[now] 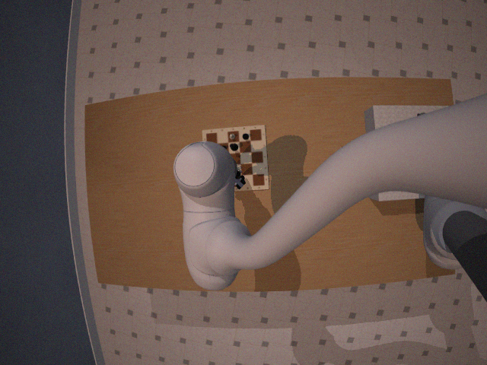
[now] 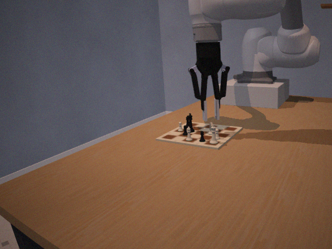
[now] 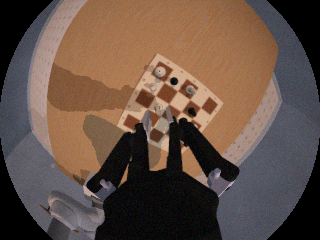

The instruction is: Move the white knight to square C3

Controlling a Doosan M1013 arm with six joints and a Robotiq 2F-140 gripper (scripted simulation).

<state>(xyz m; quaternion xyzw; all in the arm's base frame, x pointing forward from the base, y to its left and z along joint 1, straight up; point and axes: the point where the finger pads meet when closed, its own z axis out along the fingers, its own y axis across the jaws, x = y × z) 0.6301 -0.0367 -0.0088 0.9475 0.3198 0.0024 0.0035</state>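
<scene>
The tall black piece is 8 cm to the right of my hand and 5 cm below it. From my hand the other things lie so: white piece 8 cm ahead, 6 cm below, 5 cm to the right; then chessboard 8 cm below, 4 cm to the right.
</scene>
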